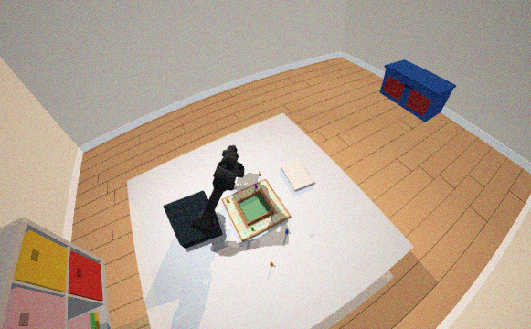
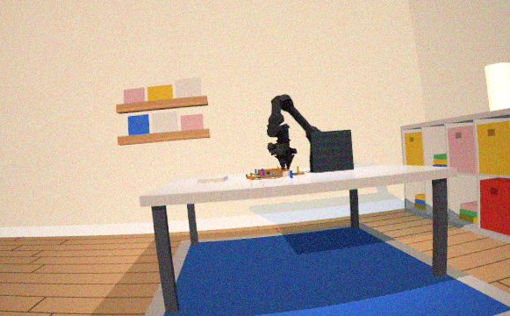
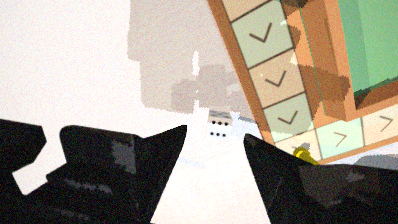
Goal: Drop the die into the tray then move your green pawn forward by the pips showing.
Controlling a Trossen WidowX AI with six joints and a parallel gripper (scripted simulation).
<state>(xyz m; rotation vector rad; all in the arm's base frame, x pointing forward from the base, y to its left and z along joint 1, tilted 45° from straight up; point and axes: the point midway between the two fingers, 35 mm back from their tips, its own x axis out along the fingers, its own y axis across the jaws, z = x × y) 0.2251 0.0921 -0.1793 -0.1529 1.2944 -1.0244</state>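
Right now the white die is 20 mm below my gripper tip. From my gripper tip the other things lie so: yellow pawn (80 mm behind, 80 mm to the right, 10 mm below); purple pawn (110 mm ahead, 70 mm to the right, 10 mm below); green tray (40 mm ahead, 190 mm to the right, 30 mm below).
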